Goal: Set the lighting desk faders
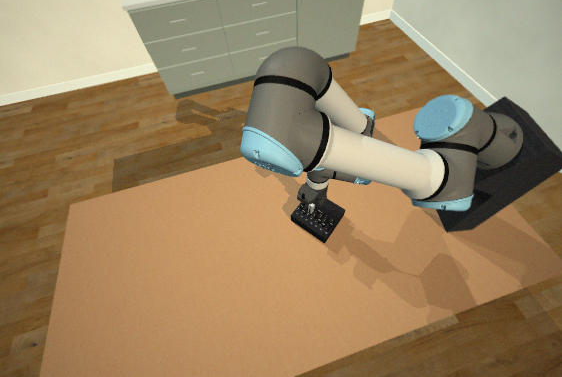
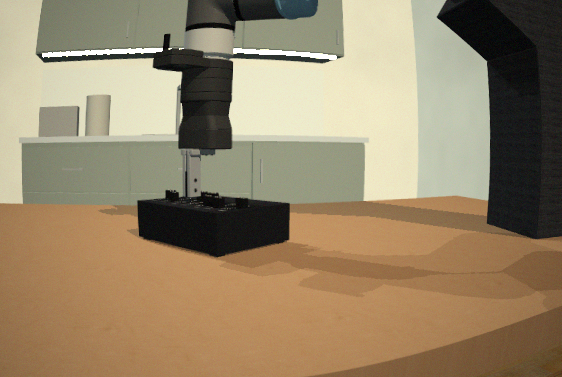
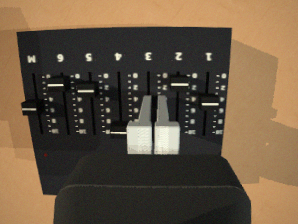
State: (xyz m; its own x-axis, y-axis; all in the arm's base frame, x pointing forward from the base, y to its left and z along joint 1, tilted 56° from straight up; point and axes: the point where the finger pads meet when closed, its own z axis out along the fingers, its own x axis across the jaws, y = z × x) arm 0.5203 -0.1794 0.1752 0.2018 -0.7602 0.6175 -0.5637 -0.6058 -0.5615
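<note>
The channel 3 cap is 2 cm behind my hand and 1 cm below it. Also, from my hand: channel 2 cap 2 cm ahead, 1 cm to the right, 1 cm below; then channel 4 cap 2 cm behind, 2 cm to the left, 1 cm below; then channel 1 cap 2 cm ahead, 4 cm to the right, 1 cm below.
</note>
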